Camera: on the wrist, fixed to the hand. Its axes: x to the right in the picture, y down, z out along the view.
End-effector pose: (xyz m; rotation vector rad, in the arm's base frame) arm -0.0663 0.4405 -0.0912 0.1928 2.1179 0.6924
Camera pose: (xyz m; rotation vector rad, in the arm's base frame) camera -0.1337 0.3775 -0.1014 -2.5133 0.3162 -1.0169
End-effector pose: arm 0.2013 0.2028 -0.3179 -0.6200 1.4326 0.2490
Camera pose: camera 0.1685 0.1168 -0.3300 -2.1521 -0.6311 -2.0860
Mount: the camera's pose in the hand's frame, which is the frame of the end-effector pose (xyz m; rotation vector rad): 0.0243 -0.0505 -0.0740 -0.2110 0.3052 -3.0902
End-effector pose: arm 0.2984 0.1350 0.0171 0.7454 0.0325 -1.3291
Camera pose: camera 0.2891 0.1492 -0.0742 -0.0007 -1.0515 1.6292
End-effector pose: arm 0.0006 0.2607 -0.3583 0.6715 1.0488 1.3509
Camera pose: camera -0.0451 0.2637 -0.4391 -1.2814 0.7409 -1.2582
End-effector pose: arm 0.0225 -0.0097 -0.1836 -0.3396 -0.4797 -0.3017
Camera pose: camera 0.0542 -0.0886 -0.2208 -0.5307 0.1932 2.8425
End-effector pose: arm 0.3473 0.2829 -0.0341 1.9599 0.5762 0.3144
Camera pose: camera 0.3211 0.3710 -0.0475 -0.7772 2.4265 -1.1660
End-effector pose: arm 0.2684 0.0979 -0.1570 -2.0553 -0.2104 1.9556
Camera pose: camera 0.3483 0.1448 -0.1620 -0.0331 -1.6953 -0.4841
